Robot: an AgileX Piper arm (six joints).
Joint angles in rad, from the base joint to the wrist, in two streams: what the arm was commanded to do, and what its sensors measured. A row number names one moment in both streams.
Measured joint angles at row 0: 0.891 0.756 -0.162 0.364 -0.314 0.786
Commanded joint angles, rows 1 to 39: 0.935 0.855 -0.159 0.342 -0.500 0.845; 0.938 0.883 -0.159 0.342 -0.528 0.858; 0.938 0.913 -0.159 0.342 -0.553 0.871; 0.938 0.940 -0.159 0.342 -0.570 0.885; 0.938 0.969 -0.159 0.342 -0.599 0.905; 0.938 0.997 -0.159 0.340 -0.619 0.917; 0.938 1.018 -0.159 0.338 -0.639 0.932; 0.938 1.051 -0.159 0.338 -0.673 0.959; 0.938 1.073 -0.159 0.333 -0.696 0.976; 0.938 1.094 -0.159 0.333 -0.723 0.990; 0.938 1.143 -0.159 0.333 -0.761 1.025; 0.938 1.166 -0.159 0.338 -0.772 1.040; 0.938 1.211 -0.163 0.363 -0.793 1.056; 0.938 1.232 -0.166 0.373 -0.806 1.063; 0.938 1.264 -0.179 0.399 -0.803 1.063; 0.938 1.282 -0.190 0.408 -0.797 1.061; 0.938 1.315 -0.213 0.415 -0.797 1.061; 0.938 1.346 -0.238 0.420 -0.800 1.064; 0.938 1.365 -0.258 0.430 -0.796 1.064; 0.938 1.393 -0.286 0.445 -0.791 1.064; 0.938 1.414 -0.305 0.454 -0.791 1.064; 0.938 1.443 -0.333 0.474 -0.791 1.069; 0.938 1.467 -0.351 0.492 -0.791 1.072; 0.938 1.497 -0.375 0.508 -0.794 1.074; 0.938 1.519 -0.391 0.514 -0.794 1.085; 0.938 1.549 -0.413 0.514 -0.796 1.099; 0.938 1.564 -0.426 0.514 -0.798 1.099; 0.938 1.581 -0.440 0.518 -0.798 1.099; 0.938 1.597 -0.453 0.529 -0.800 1.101; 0.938 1.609 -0.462 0.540 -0.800 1.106; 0.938 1.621 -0.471 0.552 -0.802 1.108; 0.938 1.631 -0.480 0.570 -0.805 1.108; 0.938 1.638 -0.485 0.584 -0.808 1.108; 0.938 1.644 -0.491 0.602 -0.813 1.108; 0.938 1.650 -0.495 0.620 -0.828 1.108; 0.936 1.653 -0.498 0.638 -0.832 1.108; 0.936 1.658 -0.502 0.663 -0.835 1.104; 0.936 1.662 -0.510 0.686 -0.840 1.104; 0.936 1.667 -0.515 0.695 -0.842 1.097
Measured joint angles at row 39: 0.938 1.655 -0.493 0.629 -0.792 1.110
